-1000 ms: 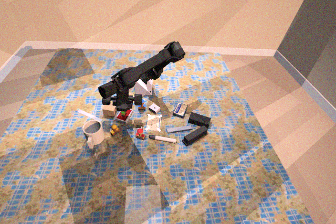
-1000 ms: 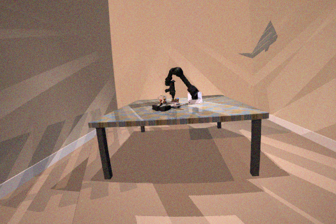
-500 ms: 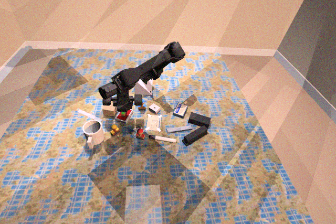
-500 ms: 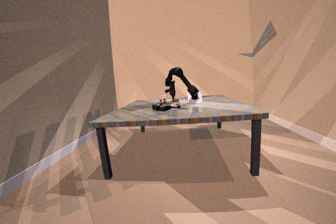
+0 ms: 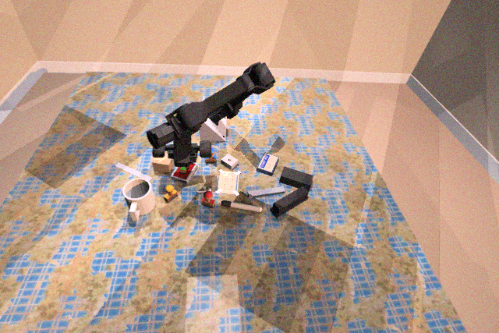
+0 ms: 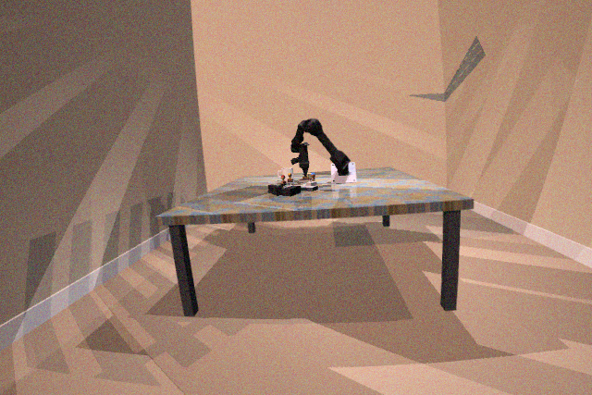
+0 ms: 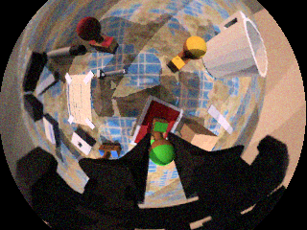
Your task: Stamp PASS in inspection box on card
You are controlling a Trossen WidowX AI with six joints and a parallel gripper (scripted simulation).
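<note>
Right now my gripper tip is right at the green-knobbed stamp. Round my gripper tip: yellow-knobbed stamp 11 cm ahead, 3 cm to the right, 2 cm below; then red ink pad 3 cm below; then wooden block 8 cm to the right, 2 cm behind, 1 cm below.
</note>
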